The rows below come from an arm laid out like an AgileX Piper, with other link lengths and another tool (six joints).
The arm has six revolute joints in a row. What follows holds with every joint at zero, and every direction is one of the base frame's.
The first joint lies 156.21 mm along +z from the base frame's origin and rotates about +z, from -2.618 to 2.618 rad.
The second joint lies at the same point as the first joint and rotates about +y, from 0 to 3.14 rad.
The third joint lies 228.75 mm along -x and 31.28 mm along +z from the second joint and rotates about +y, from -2.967 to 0 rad.
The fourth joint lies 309.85 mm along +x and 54.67 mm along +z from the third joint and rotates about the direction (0.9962, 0, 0.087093), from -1.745 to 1.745 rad.
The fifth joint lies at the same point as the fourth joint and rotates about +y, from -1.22 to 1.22 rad.
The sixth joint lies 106.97 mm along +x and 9.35 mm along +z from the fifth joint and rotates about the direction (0.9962, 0, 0.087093), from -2.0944 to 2.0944 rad.
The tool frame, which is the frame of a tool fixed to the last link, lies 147.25 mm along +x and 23 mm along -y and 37.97 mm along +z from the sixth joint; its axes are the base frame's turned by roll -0.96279, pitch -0.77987 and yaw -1.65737 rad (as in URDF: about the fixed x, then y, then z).
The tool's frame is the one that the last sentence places.
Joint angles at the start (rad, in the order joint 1, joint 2, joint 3, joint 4, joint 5, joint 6):
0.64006 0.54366 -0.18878 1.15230 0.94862 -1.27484
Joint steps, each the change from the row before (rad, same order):
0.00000 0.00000 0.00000 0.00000 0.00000 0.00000
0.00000 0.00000 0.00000 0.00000 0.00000 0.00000
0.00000 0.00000 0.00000 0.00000 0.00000 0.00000
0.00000 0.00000 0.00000 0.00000 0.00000 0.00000
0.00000 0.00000 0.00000 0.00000 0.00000 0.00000
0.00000 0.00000 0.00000 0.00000 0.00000 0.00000
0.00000 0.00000 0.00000 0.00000 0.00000 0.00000
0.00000 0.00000 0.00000 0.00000 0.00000 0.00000
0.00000 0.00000 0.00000 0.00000 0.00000 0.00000
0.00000 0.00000 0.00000 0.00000 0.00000 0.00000
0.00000 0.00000 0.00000 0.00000 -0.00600 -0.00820
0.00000 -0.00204 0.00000 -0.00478 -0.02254 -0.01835
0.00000 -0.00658 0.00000 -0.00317 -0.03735 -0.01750
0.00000 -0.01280 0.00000 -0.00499 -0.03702 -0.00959
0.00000 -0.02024 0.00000 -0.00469 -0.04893 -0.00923
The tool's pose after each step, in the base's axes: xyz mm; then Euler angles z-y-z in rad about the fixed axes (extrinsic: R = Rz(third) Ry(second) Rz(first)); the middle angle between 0 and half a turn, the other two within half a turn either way. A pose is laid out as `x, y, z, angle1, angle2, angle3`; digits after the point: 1 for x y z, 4 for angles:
116.4, 314.2, 138.8, -2.0103, 1.6288, 1.8692
116.4, 314.2, 138.8, -2.0103, 1.6288, 1.8692
116.4, 314.2, 138.8, -2.0103, 1.6288, 1.8692
116.4, 314.2, 138.8, -2.0103, 1.6288, 1.8692
116.4, 314.2, 138.8, -2.0103, 1.6288, 1.8692
116.4, 314.2, 138.8, -2.0103, 1.6288, 1.8692
116.4, 314.2, 138.8, -2.0103, 1.6288, 1.8692
116.4, 314.2, 138.8, -2.0103, 1.6288, 1.8692
116.4, 314.2, 138.8, -2.0103, 1.6288, 1.8692
116.4, 314.2, 138.8, -2.0103, 1.6288, 1.8692
117.8, 314.3, 139.1, -2.0202, 1.6310, 1.8672
123.3, 314.0, 139.8, -2.0499, 1.6404, 1.8553
132.7, 313.5, 142.5, -2.0898, 1.6475, 1.8287
142.1, 312.5, 146.9, -2.1292, 1.6511, 1.7987
154.4, 310.7, 154.5, -2.1805, 1.6499, 1.7568

